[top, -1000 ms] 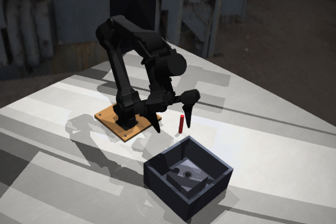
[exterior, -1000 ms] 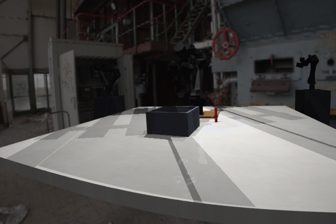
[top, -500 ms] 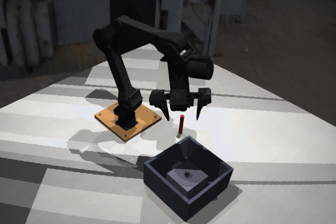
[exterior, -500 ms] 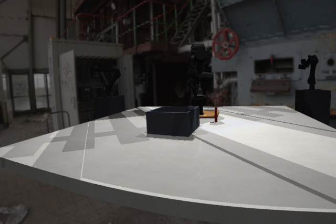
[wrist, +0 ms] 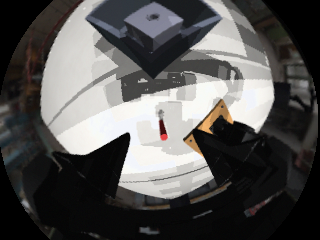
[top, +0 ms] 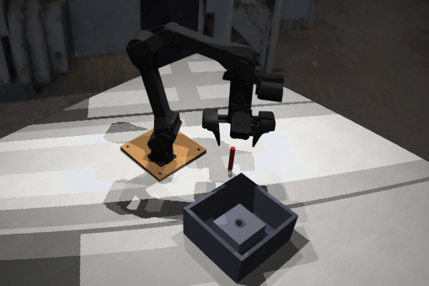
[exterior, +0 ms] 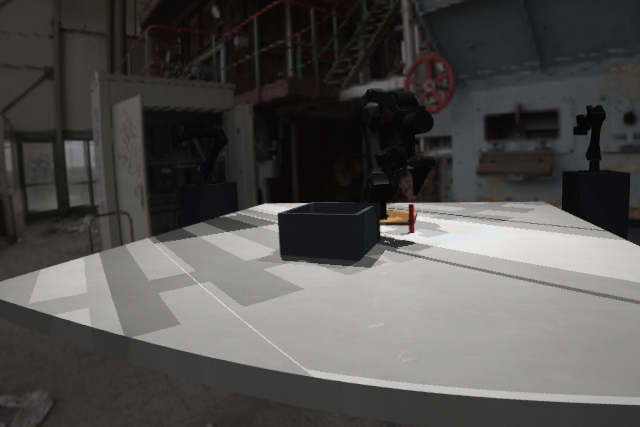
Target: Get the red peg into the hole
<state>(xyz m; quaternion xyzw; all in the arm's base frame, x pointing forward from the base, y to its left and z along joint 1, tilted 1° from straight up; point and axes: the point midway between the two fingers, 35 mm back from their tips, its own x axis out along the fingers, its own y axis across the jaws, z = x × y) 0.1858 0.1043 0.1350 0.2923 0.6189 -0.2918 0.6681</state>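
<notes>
Right now the red peg is 2 cm behind my gripper tip, 2 cm to the left of it and 7 cm below it. Also, from my gripper tip: dark box 15 cm ahead, 16 cm to the right, 8 cm below; then grey plate 15 cm ahead, 16 cm to the right, 6 cm below.
</notes>
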